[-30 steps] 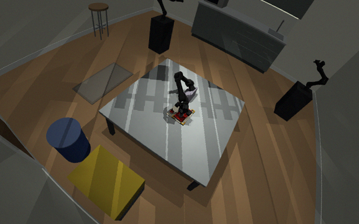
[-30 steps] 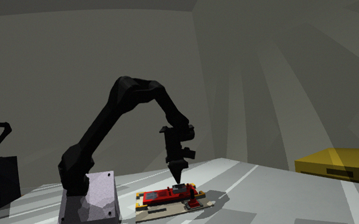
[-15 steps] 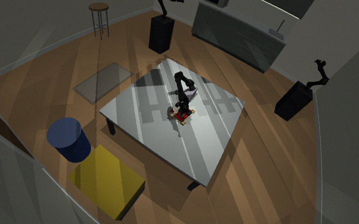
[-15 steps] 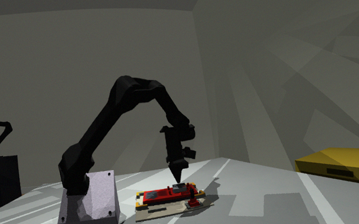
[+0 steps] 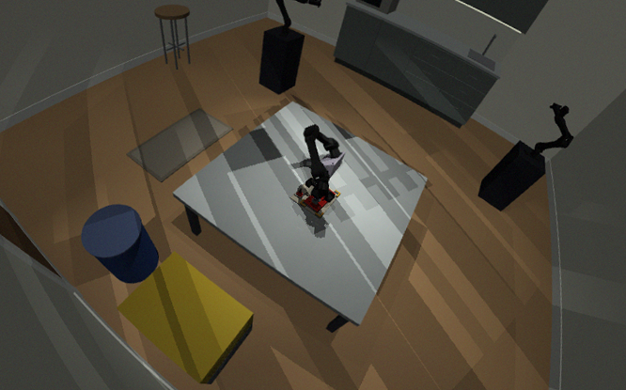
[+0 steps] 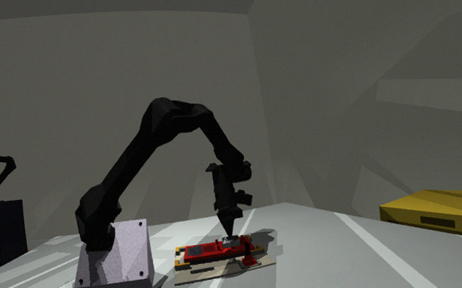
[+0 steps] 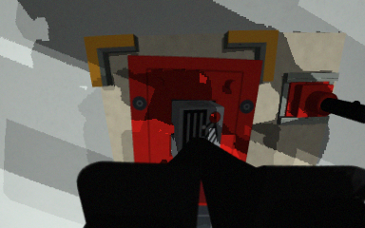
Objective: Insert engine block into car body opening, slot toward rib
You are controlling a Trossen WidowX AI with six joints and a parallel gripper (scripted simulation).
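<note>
Now: gripper tip 10 mm to the right of the engine block and 20 mm above it. The rest, counted from my gripper tip: grey holder: 20 mm ahead, 110 mm to the right, 20 mm below.
</note>
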